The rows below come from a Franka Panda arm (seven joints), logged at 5 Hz.
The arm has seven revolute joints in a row. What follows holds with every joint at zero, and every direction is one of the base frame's. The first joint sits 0.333 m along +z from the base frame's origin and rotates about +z. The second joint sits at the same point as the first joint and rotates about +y. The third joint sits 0.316 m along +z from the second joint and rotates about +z. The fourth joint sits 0.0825 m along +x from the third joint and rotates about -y. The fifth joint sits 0.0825 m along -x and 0.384 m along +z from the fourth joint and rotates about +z. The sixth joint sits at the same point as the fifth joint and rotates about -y. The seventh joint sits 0.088 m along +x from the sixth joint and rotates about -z. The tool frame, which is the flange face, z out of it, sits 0.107 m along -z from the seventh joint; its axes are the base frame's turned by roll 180, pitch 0 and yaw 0 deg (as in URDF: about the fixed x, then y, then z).
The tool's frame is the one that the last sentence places.
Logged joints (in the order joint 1, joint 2, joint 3, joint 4, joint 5, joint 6, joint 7), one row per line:
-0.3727 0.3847 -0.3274 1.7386 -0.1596 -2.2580 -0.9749
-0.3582 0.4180 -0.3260 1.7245 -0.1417 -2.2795 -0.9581
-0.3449 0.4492 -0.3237 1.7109 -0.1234 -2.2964 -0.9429
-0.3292 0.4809 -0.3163 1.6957 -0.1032 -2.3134 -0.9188
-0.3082 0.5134 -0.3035 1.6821 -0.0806 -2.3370 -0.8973
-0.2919 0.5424 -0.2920 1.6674 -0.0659 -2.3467 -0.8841
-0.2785 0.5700 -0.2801 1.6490 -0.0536 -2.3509 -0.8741
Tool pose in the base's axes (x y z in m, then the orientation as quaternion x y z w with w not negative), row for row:
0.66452 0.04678 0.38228 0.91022 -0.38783 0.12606 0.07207
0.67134 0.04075 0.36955 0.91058 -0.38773 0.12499 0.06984
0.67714 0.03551 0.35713 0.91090 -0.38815 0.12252 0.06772
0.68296 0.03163 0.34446 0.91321 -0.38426 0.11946 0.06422
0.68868 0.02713 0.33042 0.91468 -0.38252 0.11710 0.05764
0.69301 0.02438 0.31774 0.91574 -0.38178 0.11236 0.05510
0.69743 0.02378 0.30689 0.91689 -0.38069 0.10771 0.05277
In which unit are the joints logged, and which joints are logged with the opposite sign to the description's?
The joints are logged in radians. Opposite sign: joint 1, joint 4, joint 6, joint 7.
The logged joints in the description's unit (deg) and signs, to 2 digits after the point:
21.35 22.04 -18.76 -99.61 -9.14 129.37 55.86
20.52 23.95 -18.68 -98.81 -8.12 130.61 54.90
19.76 25.74 -18.55 -98.03 -7.07 131.57 54.02
18.86 27.55 -18.12 -97.16 -5.91 132.55 52.64
17.66 29.42 -17.39 -96.38 -4.62 133.90 51.41
16.72 31.08 -16.73 -95.53 -3.78 134.46 50.66
15.96 32.66 -16.05 -94.48 -3.07 134.70 50.08

